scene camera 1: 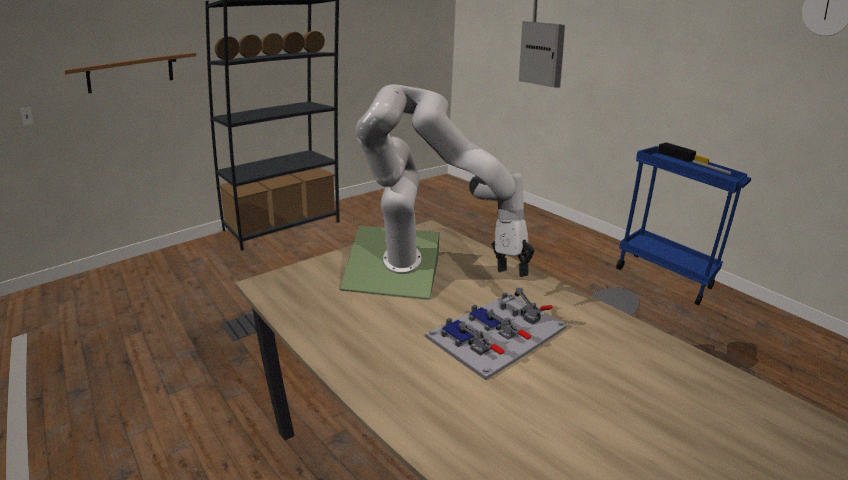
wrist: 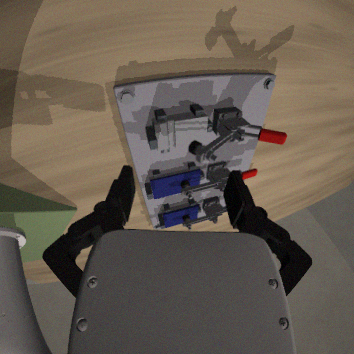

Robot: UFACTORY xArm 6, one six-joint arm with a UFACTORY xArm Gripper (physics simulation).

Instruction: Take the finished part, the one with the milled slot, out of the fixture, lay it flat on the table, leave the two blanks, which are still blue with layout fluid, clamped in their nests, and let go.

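Pixels of known places: gripper, fingertip midpoint: (scene camera 1: 512, 273) (wrist: 180, 179); arm's base, link origin: (scene camera 1: 402, 259).
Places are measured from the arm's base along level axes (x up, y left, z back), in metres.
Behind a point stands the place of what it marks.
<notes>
The grey finished part (scene camera 1: 511, 305) {z -0.379, x -0.021, y 0.147 m} (wrist: 187, 136) {z -0.381, x -0.019, y 0.159 m} lies in the end nest of the fixture plate (scene camera 1: 511, 355) {z -0.537, x -0.045, y 0.008 m} (wrist: 134, 120) {z -0.314, x -0.045, y 0.175 m}; slot lines show near its left end in the wrist view. That nest's clamp arm (scene camera 1: 524, 297) (wrist: 219, 144) stands raised, its dark tip up off the part. Two blue blanks sit in the other nests, the middle one (scene camera 1: 480, 315) {z -0.361, x -0.029, y 0.042 m} (wrist: 167, 185) {z -0.359, x -0.029, y 0.055 m} and the far-end one (scene camera 1: 454, 330) {z -0.386, x -0.024, y -0.070 m} (wrist: 172, 216) {z -0.372, x -0.024, y -0.045 m}, with clamp arms lying across them. My gripper (scene camera 1: 512, 270) {z -0.346, x 0.065, y 0.168 m} (wrist: 180, 179) {z -0.346, x 0.065, y 0.168 m} is open and empty, in the air above the fixture's slotted-part end.
The raised clamp's red handle (scene camera 1: 545, 307) {z -0.491, x 0.025, y 0.169 m} (wrist: 272, 136) {z -0.485, x 0.024, y 0.179 m} juts beyond the plate's side. Two more red handles, the middle one (scene camera 1: 524, 334) {z -0.520, x -0.009, y 0.064 m} (wrist: 249, 174) {z -0.516, x -0.009, y 0.071 m} and the end one (scene camera 1: 497, 349) {z -0.533, x -0.004, y -0.045 m}, lie lower. The wooden table (scene camera 1: 595, 380) {z -0.738, x -0.060, y 0.135 m} carries the green base pad (scene camera 1: 363, 267) {z 0.043, x -0.018, y -0.123 m} (wrist: 45, 230) {z -0.091, x -0.037, y -0.042 m}.
</notes>
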